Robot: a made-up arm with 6 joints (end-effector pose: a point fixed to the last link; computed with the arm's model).
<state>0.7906 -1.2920 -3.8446 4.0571 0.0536 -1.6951</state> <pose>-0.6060 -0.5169 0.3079 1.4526 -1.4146 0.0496</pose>
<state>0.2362 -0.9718 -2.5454 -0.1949 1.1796 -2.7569</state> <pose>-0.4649 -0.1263 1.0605 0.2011 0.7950 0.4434</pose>
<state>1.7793 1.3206 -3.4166 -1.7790 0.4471 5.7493</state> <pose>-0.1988 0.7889 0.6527 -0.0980 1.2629 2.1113</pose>
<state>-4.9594 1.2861 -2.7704 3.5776 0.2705 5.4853</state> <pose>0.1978 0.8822 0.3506 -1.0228 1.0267 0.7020</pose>
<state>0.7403 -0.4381 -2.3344 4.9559 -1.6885 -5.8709</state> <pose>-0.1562 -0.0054 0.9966 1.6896 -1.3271 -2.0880</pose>
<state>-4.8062 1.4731 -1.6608 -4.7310 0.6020 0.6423</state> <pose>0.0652 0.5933 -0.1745 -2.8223 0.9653 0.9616</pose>
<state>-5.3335 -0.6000 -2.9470 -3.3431 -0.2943 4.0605</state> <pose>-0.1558 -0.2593 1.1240 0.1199 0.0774 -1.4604</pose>
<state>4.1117 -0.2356 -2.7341 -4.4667 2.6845 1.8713</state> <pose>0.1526 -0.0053 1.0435 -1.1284 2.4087 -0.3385</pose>
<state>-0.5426 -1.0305 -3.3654 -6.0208 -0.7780 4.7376</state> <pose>-0.6438 0.3439 0.5157 -1.9183 -0.9621 0.9475</pose>
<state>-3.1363 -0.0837 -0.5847 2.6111 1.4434 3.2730</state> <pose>-0.4468 -0.0547 0.5115 0.4502 -1.0383 0.3312</pose>
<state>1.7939 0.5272 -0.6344 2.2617 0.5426 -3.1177</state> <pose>-0.0748 0.3924 0.1793 -0.5917 -2.4799 -0.2808</pose>
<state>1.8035 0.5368 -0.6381 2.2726 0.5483 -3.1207</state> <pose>-0.0795 0.3922 0.1758 -0.5905 -2.4771 -0.2763</pose>
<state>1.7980 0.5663 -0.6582 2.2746 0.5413 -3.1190</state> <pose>-0.0775 0.3970 0.1662 -0.6078 -2.4858 -0.2665</pose>
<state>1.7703 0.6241 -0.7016 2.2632 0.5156 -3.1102</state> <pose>-0.0653 0.4081 0.1474 -0.6524 -2.5106 -0.2481</pose>
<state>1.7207 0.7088 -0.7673 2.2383 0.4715 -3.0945</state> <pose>-0.0413 0.4230 0.1189 -0.7242 -2.5491 -0.2197</pose>
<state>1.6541 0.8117 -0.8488 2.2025 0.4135 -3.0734</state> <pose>-0.0068 0.4371 0.0827 -0.8172 -2.5943 -0.1827</pose>
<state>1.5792 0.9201 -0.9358 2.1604 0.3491 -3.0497</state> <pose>0.0344 0.4457 0.0431 -0.9197 -2.6385 -0.1401</pose>
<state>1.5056 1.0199 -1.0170 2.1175 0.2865 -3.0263</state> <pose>0.0759 0.4472 0.0057 -1.0187 -2.6758 -0.0975</pose>
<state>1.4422 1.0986 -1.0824 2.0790 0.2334 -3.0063</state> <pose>0.1117 0.4435 -0.0241 -1.1013 -2.7033 -0.0620</pose>
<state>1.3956 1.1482 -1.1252 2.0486 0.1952 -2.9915</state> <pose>0.1378 0.4386 -0.0426 -1.1586 -2.7211 -0.0389</pose>
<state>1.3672 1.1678 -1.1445 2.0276 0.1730 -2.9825</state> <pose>0.1538 0.4356 -0.0494 -1.1891 -2.7310 -0.0301</pose>
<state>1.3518 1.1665 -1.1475 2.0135 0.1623 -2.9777</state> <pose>0.1626 0.4349 -0.0479 -1.2005 -2.7360 -0.0320</pose>
